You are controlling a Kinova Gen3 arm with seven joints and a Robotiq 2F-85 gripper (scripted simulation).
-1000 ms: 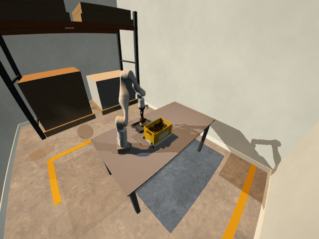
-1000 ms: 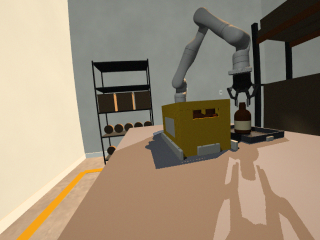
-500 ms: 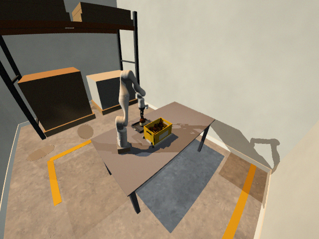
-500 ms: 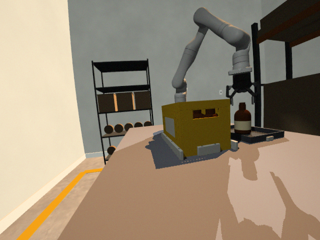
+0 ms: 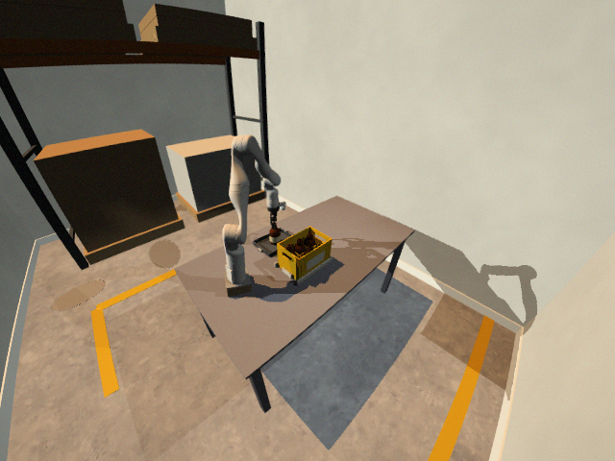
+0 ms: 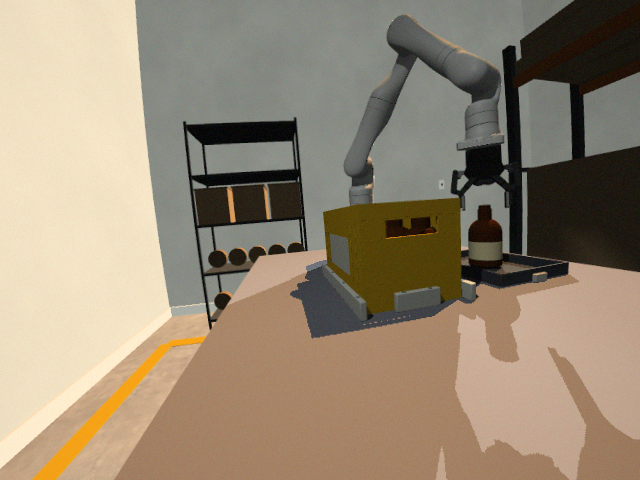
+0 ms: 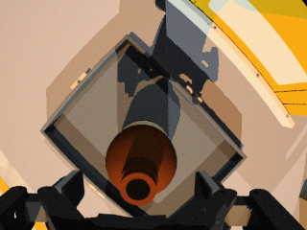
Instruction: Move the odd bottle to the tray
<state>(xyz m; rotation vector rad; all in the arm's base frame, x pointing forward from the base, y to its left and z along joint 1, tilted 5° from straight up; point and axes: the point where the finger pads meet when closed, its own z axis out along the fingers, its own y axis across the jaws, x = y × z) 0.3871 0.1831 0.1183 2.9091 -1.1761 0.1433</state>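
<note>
Right now the brown bottle is 70 mm below my hand. Also, from my hand: dark tray: 140 mm below; then yellow crate: 290 mm to the right, 70 mm below.
</note>
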